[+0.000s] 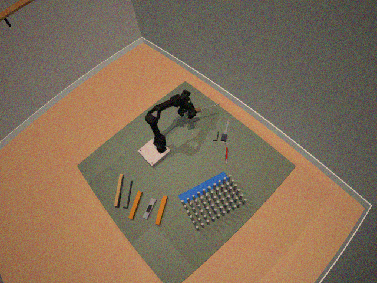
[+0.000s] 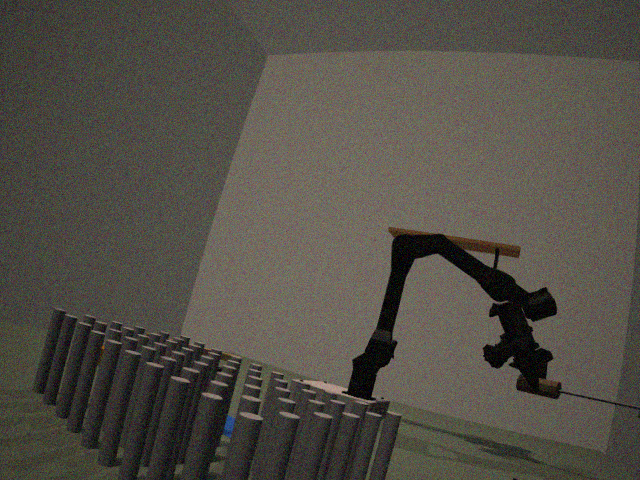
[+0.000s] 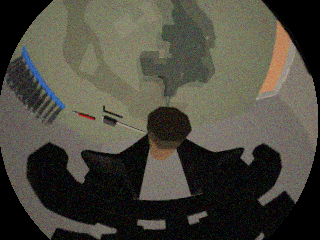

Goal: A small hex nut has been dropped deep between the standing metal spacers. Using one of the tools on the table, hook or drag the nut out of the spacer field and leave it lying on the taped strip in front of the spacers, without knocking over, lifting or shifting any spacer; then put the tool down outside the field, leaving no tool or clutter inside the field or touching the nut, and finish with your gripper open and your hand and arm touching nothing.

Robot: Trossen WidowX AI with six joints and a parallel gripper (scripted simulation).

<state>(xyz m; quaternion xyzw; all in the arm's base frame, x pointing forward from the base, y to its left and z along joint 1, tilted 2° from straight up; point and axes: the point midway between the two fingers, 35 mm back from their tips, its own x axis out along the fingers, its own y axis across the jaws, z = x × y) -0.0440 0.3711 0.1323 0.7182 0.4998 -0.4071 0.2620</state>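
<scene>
Now: gripper tip 90 mm to the right of the hook tool and 40 mm short of it. Round my gripper tip: blue taped strip 490 mm ahead, 320 mm to the right, 150 mm below; red-handled screwdriver 420 mm ahead, 140 mm below, 40 mm to the right; grey block 740 mm to the right, 370 mm ahead, 140 mm below.
</scene>
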